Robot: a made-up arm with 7 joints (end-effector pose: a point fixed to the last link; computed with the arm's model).
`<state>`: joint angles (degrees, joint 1 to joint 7).
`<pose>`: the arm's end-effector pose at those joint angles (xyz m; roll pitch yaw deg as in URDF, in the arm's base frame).
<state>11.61 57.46 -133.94 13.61 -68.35 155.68 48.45</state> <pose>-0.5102 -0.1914 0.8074 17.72 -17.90 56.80</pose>
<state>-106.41 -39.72 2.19 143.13 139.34 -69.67 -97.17</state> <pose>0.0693 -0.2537 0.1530 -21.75 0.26 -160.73</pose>
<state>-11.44 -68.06 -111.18 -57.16 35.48 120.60 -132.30</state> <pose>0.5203 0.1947 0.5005 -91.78 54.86 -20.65</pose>
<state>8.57 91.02 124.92 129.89 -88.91 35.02 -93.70</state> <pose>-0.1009 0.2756 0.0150 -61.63 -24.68 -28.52</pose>
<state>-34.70 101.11 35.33 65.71 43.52 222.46 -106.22</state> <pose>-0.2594 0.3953 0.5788 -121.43 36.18 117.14</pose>
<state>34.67 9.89 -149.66 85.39 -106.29 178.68 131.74</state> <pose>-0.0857 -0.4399 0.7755 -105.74 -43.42 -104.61</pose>
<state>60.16 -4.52 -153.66 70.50 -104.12 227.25 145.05</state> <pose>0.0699 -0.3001 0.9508 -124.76 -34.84 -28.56</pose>
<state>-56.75 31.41 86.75 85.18 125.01 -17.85 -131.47</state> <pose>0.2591 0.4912 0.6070 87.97 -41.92 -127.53</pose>
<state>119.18 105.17 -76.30 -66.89 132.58 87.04 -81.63</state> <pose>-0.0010 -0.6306 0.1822 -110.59 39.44 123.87</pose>
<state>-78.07 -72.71 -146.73 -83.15 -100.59 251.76 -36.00</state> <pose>0.2317 -0.2691 0.1376 -0.16 -54.52 -4.98</pose>
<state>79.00 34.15 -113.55 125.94 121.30 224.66 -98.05</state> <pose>0.3747 -0.1048 0.4618 92.45 -3.07 -85.76</pose>
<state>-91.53 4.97 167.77 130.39 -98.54 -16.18 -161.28</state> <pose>0.0311 0.4907 0.3975 -69.94 -23.01 -117.58</pose>
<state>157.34 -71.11 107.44 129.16 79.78 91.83 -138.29</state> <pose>-0.0902 -0.2622 0.4196 -95.73 -83.95 -155.75</pose>
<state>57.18 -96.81 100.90 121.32 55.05 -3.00 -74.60</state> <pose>-0.3112 0.2001 0.4804 7.70 -37.27 97.52</pose>
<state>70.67 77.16 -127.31 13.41 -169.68 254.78 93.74</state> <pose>-0.1192 -0.6845 0.6522 -112.13 -57.63 -3.32</pose>
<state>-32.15 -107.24 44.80 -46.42 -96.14 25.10 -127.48</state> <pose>0.4118 -0.6250 0.5700 -173.23 65.09 71.81</pose>
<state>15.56 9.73 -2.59 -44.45 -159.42 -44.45 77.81</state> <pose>-0.5163 -0.0698 0.8693 176.74 17.22 128.05</pose>
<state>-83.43 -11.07 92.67 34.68 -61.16 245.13 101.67</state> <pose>0.1394 -0.1636 1.0194 130.85 -32.06 -140.90</pose>
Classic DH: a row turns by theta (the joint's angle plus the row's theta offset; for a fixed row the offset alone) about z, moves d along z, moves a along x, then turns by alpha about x. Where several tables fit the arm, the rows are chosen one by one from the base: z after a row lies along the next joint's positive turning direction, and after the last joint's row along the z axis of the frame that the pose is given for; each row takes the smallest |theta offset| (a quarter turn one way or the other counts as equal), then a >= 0, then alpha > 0; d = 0 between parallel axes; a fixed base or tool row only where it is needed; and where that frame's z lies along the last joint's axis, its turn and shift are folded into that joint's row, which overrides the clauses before.
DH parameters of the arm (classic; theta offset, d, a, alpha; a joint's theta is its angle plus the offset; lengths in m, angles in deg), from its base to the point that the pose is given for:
joint 1: 0 0.3774 0 90
joint 2: 0 0.0585 0 -90
joint 3: 0 0.3104 0.0122 -90
joint 4: 0 0.0549 -0.0294 90
joint 5: 0 0.437 0 90
joint 6: 90 0.0884 0.0973 90
joint 7: 0 0.0133 0 0

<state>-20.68 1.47 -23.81 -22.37 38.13 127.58 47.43</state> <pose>-0.2077 0.0253 1.0259 55.25 21.95 -122.27</pose>
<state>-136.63 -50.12 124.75 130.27 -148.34 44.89 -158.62</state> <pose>0.3104 0.0234 0.6614 -79.94 4.35 -127.67</pose>
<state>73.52 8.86 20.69 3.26 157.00 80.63 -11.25</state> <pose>-0.0867 -0.0090 1.1519 2.12 -15.10 59.66</pose>
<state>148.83 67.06 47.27 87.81 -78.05 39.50 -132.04</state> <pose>0.0610 -0.4905 0.8261 -15.85 26.77 112.03</pose>
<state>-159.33 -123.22 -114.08 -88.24 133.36 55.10 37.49</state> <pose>-0.0617 -0.4100 -0.0623 -119.96 36.72 -128.41</pose>
